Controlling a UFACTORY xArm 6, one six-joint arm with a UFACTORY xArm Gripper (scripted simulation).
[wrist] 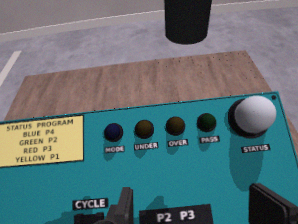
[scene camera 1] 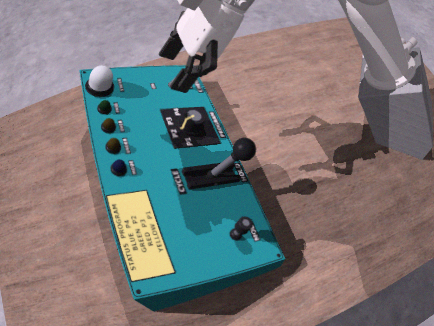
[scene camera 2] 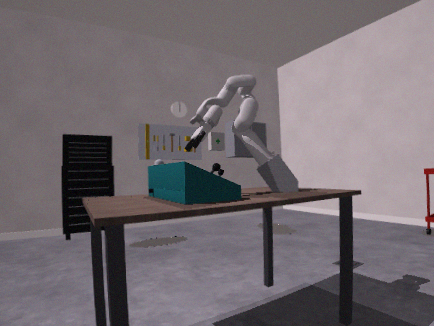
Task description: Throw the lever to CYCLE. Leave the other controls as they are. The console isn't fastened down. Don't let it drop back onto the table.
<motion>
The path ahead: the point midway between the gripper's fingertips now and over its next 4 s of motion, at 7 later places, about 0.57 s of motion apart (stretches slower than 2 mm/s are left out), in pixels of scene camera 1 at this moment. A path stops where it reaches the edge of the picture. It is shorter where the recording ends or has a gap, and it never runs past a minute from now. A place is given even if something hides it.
The gripper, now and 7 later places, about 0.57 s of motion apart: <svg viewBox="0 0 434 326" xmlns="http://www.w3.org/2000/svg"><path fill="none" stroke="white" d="M171 72L193 102L241 118L256 120L260 122L253 134L245 148L241 154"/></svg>
</motion>
